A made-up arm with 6 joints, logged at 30 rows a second.
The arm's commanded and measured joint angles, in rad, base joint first. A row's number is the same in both.
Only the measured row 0 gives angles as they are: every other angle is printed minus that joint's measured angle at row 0.
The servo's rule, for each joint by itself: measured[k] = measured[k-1] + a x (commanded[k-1-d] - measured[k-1]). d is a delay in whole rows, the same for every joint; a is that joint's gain. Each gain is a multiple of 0.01, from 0.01 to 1. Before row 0 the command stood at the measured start. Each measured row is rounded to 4 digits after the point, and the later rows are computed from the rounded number. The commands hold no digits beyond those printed.
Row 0, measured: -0.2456, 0.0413, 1.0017, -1.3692, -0.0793, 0.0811
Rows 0 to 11, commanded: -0.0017, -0.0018, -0.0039, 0.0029, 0.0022, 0.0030; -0.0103, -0.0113, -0.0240, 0.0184, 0.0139, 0.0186; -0.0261, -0.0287, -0.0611, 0.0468, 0.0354, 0.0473; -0.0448, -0.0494, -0.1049, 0.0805, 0.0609, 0.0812; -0.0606, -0.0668, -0.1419, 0.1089, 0.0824, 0.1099; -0.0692, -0.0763, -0.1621, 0.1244, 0.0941, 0.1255; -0.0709, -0.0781, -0.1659, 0.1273, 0.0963, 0.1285; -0.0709, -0.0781, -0.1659, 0.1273, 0.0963, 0.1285; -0.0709, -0.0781, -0.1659, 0.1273, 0.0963, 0.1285; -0.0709, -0.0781, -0.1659, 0.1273, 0.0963, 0.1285; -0.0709, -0.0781, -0.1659, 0.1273, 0.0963, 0.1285; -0.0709, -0.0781, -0.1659, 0.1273, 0.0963, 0.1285
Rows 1 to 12, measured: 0.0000, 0.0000, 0.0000, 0.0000, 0.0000, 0.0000; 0.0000, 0.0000, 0.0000, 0.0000, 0.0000, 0.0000; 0.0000, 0.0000, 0.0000, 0.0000, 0.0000, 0.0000; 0.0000, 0.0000, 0.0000, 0.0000, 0.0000, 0.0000; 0.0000, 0.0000, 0.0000, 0.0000, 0.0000, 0.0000; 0.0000, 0.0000, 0.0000, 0.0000, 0.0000, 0.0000; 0.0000, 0.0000, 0.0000, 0.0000, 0.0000, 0.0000; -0.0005, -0.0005, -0.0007, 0.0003, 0.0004, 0.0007; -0.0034, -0.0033, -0.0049, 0.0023, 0.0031, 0.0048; -0.0102, -0.0099, -0.0150, 0.0072, 0.0096, 0.0146; -0.0206, -0.0202, -0.0312, 0.0153, 0.0199, 0.0299; -0.0326, -0.0323, -0.0511, 0.0256, 0.0324, 0.0483
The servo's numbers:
d 7
a 0.30 0.26 0.18 0.11 0.20 0.23

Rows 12 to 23, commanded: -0.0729, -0.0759, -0.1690, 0.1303, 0.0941, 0.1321; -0.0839, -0.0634, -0.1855, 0.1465, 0.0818, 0.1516; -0.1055, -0.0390, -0.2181, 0.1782, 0.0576, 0.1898; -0.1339, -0.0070, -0.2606, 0.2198, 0.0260, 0.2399; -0.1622, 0.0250, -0.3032, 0.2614, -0.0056, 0.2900; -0.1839, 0.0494, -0.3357, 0.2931, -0.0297, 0.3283; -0.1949, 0.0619, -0.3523, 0.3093, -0.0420, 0.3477; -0.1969, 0.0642, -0.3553, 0.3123, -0.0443, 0.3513; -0.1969, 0.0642, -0.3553, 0.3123, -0.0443, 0.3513; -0.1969, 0.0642, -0.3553, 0.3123, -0.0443, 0.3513; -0.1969, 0.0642, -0.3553, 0.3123, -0.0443, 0.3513; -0.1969, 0.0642, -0.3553, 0.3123, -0.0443, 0.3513
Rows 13 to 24, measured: -0.0436, -0.0437, -0.0711, 0.0365, 0.0447, 0.0661; -0.0518, -0.0526, -0.0882, 0.0465, 0.0550, 0.0805; -0.0575, -0.0592, -0.1022, 0.0554, 0.0633, 0.0915; -0.0615, -0.0641, -0.1137, 0.0633, 0.0699, 0.1000; -0.0643, -0.0677, -0.1231, 0.0703, 0.0752, 0.1066; -0.0663, -0.0704, -0.1308, 0.0766, 0.0794, 0.1116; -0.0677, -0.0724, -0.1371, 0.0822, 0.0828, 0.1155; -0.0693, -0.0733, -0.1428, 0.0875, 0.0851, 0.1193; -0.0737, -0.0707, -0.1505, 0.0940, 0.0844, 0.1267; -0.0832, -0.0625, -0.1627, 0.1033, 0.0790, 0.1412; -0.0984, -0.0481, -0.1803, 0.1161, 0.0684, 0.1639; -0.1175, -0.0291, -0.2024, 0.1321, 0.0536, 0.1929
